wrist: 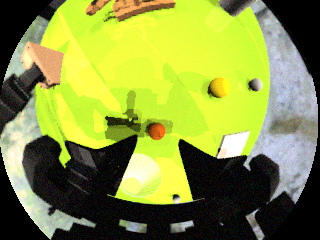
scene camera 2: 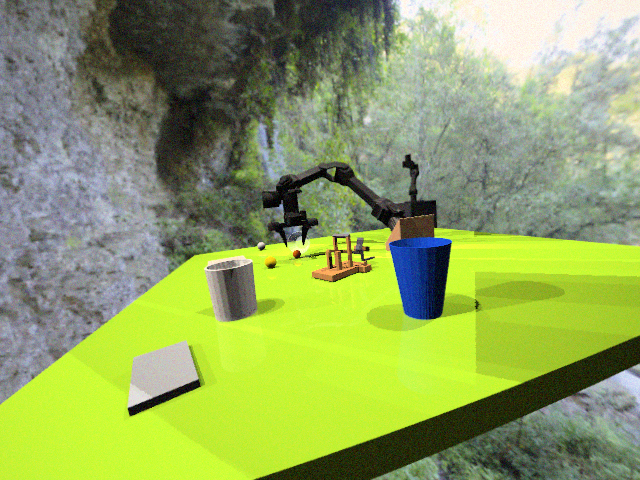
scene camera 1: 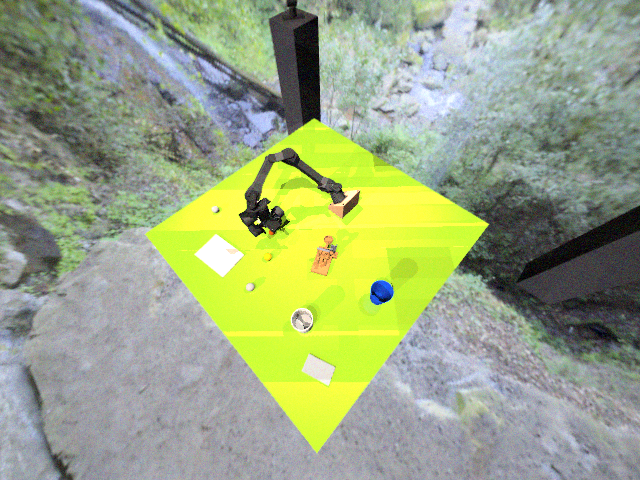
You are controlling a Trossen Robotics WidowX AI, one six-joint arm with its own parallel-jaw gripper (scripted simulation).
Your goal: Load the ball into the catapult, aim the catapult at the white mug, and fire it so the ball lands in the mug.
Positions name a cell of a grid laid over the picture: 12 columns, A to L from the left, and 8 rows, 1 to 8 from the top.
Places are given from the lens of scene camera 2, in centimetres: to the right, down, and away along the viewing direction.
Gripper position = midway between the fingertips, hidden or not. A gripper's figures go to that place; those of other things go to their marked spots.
my gripper (scene camera 2: F5): -10, 3, 99
wooden catapult (scene camera 2: G5): 6, 8, 68
blue cup (scene camera 2: H5): 15, 4, 37
grey slab (scene camera 2: C7): -20, 17, 30
The marked spots on the wooden catapult and the blue cup are 32 cm apart.
